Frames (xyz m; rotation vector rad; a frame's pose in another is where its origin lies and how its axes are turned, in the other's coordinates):
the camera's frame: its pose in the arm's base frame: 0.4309 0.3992 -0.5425 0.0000 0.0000 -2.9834
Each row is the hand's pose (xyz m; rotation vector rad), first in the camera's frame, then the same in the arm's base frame.
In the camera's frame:
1: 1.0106 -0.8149 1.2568 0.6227 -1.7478 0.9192
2: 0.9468 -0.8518 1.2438 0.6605 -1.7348 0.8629
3: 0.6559 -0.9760 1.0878 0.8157 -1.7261 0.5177
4: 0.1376 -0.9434 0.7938 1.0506 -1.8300 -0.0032
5: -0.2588 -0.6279 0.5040 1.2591 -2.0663 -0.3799
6: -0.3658 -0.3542 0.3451 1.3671 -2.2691 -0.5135
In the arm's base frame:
1: -0.6955 1.0447 0.7143 -1.7619 -0.7897 -1.1988
2: -0.6383 1.0912 0.7013 -1.7700 -0.8395 -1.2403
3: -0.3706 1.2597 0.5453 -1.8936 -1.0856 -1.4359
4: 0.1464 1.3091 0.2513 -2.2027 -1.5078 -1.5089
5: 0.5876 1.0600 -0.0385 2.2018 1.5931 1.0227
6: 0.7363 0.8066 -0.1974 2.2154 1.5861 0.6650

